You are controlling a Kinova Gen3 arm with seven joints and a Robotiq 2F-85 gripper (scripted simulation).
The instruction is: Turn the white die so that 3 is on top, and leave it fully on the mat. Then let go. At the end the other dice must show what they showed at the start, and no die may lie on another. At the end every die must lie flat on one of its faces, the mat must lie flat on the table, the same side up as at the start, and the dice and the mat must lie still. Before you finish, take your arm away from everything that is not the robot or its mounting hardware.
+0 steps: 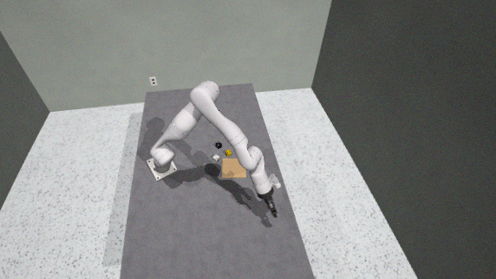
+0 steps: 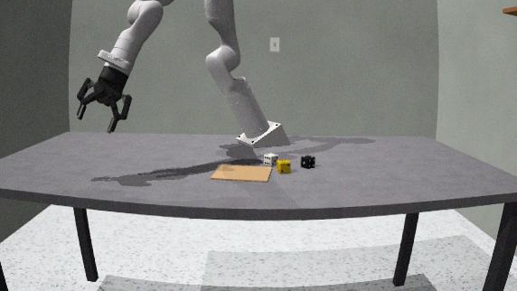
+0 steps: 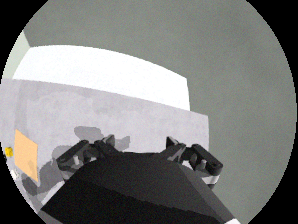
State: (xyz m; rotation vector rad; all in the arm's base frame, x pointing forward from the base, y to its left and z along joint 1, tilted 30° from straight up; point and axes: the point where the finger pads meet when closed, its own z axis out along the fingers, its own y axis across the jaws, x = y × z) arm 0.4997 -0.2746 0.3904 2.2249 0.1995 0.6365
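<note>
Now: hand 45 cm to the right of the white die, 22 cm past it and 13 cm above it. Also, from my hand: tan mat 37 cm to the left, 14 cm below, 13 cm behind; yellow die 48 cm to the left, 15 cm behind, 13 cm below; black die 55 cm to the left, 20 cm behind, 13 cm below.
</note>
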